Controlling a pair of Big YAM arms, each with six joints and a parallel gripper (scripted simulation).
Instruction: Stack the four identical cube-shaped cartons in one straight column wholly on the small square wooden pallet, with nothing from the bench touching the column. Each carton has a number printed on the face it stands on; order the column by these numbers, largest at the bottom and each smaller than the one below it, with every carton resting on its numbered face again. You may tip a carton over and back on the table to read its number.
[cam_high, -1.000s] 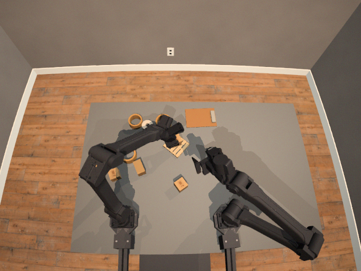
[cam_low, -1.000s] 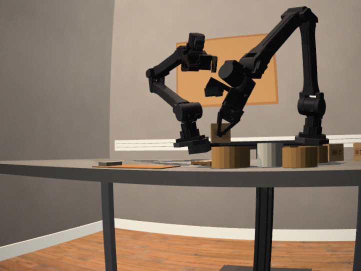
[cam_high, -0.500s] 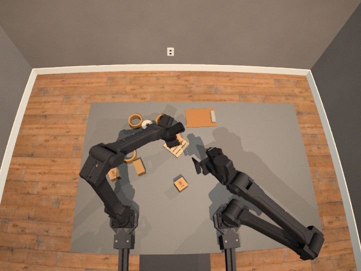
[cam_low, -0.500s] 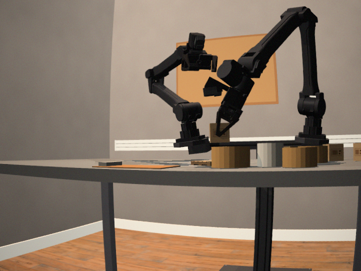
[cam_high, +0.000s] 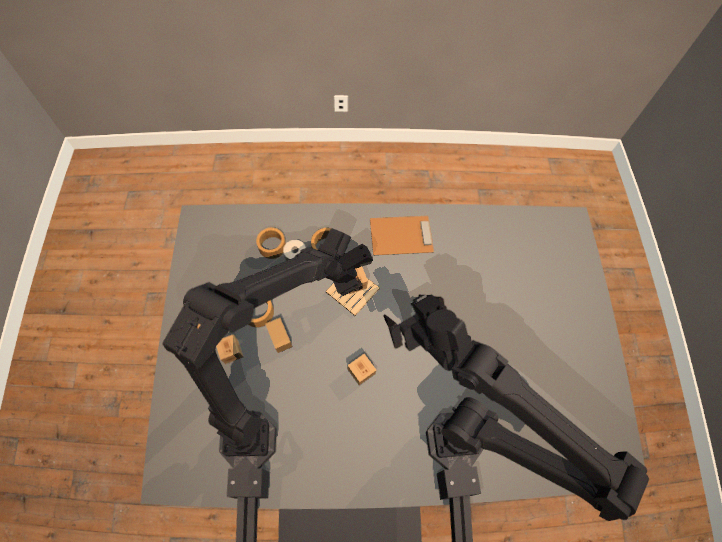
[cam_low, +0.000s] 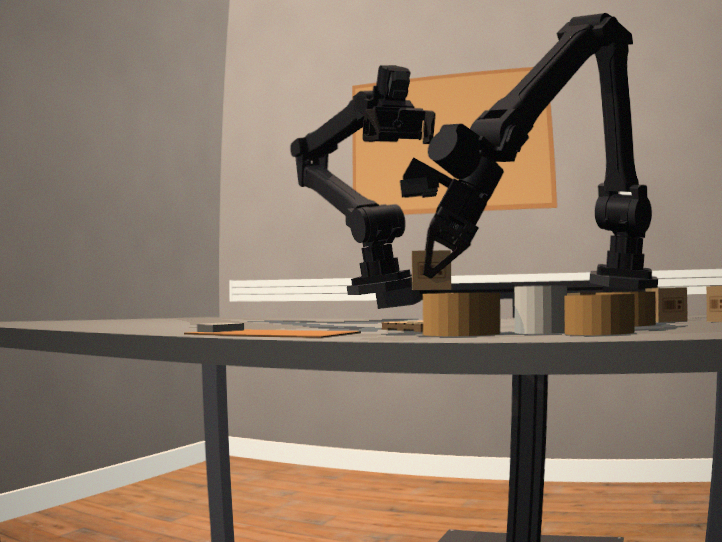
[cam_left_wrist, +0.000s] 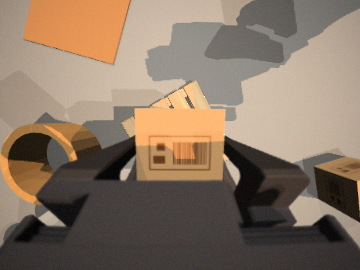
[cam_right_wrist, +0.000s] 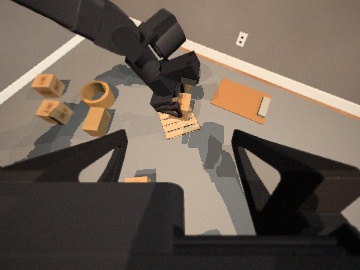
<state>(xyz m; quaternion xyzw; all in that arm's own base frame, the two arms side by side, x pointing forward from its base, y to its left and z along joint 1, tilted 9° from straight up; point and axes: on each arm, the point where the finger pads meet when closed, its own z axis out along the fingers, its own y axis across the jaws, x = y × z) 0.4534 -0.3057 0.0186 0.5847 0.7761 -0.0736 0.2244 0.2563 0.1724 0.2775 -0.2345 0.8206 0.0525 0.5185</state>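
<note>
Right now my left hand is 1 cm to the right of the wooden pallet and 8 cm above it. Also, from my left hand: carton (right at my left hand).
</note>
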